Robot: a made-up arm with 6 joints. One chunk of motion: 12 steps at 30 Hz.
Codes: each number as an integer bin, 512 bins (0 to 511) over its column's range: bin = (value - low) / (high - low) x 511, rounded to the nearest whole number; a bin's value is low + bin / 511 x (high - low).
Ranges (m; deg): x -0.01..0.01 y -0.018..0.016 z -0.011..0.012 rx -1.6..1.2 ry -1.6..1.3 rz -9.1..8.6
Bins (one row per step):
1: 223 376 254 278 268 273
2: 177 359 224 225 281 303
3: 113 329 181 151 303 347
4: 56 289 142 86 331 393
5: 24 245 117 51 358 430
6: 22 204 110 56 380 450
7: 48 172 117 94 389 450
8: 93 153 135 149 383 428
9: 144 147 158 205 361 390
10: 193 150 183 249 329 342
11: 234 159 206 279 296 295
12: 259 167 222 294 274 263
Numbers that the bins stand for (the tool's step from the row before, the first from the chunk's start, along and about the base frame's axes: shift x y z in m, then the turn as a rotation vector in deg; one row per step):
1: -0.00127 0.00702 0.00043 -0.077 -0.079 0.356
2: -0.00307 0.00589 -0.00092 -0.367 -0.005 1.395
3: -0.00558 0.00389 -0.00285 -0.773 0.120 2.919
4: -0.00781 0.00123 -0.00461 -1.129 0.278 4.513
5: -0.00906 -0.00170 -0.00573 -1.321 0.432 5.794
6: -0.00914 -0.00443 -0.00605 -1.293 0.557 6.487
7: -0.00812 -0.00656 -0.00573 -1.085 0.608 6.487
8: -0.00636 -0.00782 -0.00492 -0.784 0.574 5.725
9: -0.00436 -0.00822 -0.00389 -0.477 0.449 4.409
10: -0.00245 -0.00802 -0.00276 -0.236 0.267 2.746
11: -0.00084 -0.00742 -0.00173 -0.071 0.080 1.118
12: 0.00014 -0.00689 -0.00101 0.011 -0.045 0.010

